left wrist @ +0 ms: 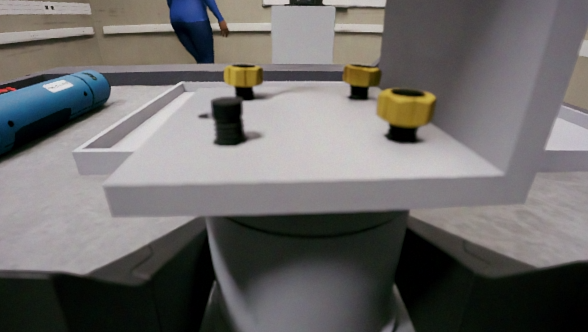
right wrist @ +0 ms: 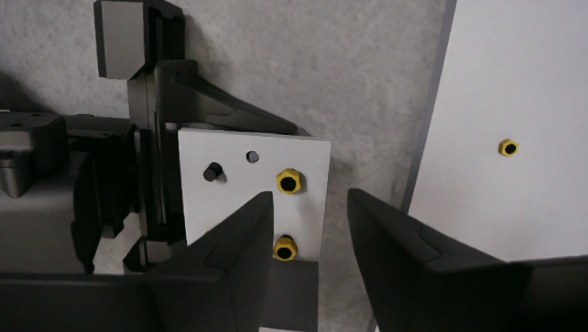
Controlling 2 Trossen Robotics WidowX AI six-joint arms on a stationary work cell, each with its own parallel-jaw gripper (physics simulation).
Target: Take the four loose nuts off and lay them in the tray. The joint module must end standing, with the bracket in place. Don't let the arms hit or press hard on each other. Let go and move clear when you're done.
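Places are measured from the left arm's base along level axes (x ahead, y left, z up), in metres.
Where they show: left gripper, fingertip midpoint: [left wrist: 301, 220] [right wrist: 292, 176]; right gripper, fingertip midpoint: [right wrist: 310, 201].
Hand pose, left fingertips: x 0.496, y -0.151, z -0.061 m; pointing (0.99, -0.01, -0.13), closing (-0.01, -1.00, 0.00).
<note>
Each offset is from my left fingertips to the top centre of the thing.
The light grey bracket [left wrist: 300, 165] [right wrist: 310, 150] sits on the upright joint module @[dx -0.016, dy +0.000, dz +0.053 m] [left wrist: 307, 285]. Three yellow nuts remain on its black studs: the far left nut @[dx +0.002, dy +0.018, dz +0.054 m] [left wrist: 243, 76] [right wrist: 288, 181], the far right nut @[dx +0.002, dy -0.018, dz +0.054 m] [left wrist: 361, 76] [right wrist: 285, 249] and the near right nut @[dx -0.033, dy -0.018, dz +0.054 m] [left wrist: 406, 109], mostly hidden by a finger in the right wrist view. The near left stud @[dx -0.034, dy +0.017, dz +0.053 m] [left wrist: 228, 122] [right wrist: 212, 172] is bare. A loose nut @[dx +0.136, dy +0.029, dz -0.012 m] [right wrist: 508, 148] lies in the tray @[dx +0.187, dy -0.075, dz -0.005 m] [left wrist: 102, 163] [right wrist: 500, 75]. My left gripper [left wrist: 301, 220] is shut on the module's round body below the bracket. My right gripper [right wrist: 310, 201] is part open and empty, above the bracket.
A blue cylindrical tool @[dx +0.146, dy +0.223, dz +0.019 m] [left wrist: 65, 107] lies on the table at the left of the left wrist view. The bracket's upright wall [left wrist: 470, 75] rises on the right. In the right wrist view, the left arm [right wrist: 40, 200] reaches in from the left, beside the bracket.
</note>
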